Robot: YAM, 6 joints.
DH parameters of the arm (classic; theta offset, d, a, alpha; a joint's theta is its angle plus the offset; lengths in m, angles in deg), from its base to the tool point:
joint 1: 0 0.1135 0.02 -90
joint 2: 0 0 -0.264 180
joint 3: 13.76 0 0.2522 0
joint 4: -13.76 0 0.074 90
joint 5: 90 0 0 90
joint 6: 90 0.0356 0 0
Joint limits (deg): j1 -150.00..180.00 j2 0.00..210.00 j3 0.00..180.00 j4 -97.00..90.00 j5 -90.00..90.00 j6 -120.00..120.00
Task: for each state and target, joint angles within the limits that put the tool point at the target. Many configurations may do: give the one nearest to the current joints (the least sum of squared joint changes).
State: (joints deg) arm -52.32 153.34 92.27 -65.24 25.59 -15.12
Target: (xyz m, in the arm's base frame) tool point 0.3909 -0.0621 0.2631
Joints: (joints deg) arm -7.02 114.67 104.45 -72.44 22.87 -15.12
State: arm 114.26 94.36 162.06 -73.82 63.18 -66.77
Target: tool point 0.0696 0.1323 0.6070
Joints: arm 74.93 90.82 158.72 -81.07 67.11 -66.77
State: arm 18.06 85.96 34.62 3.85 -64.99 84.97
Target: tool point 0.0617 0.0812 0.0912
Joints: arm 32.67 65.89 5.36 -21.69 -79.86 84.97
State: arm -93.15 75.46 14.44 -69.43 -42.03 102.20
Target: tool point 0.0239 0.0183 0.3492
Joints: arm -85.28 18.26 62.01 -80.87 -45.35 102.20
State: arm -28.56 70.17 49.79 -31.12 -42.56 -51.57
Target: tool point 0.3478 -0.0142 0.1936
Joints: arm -6.23 98.68 62.49 -21.13 -41.62 -51.57
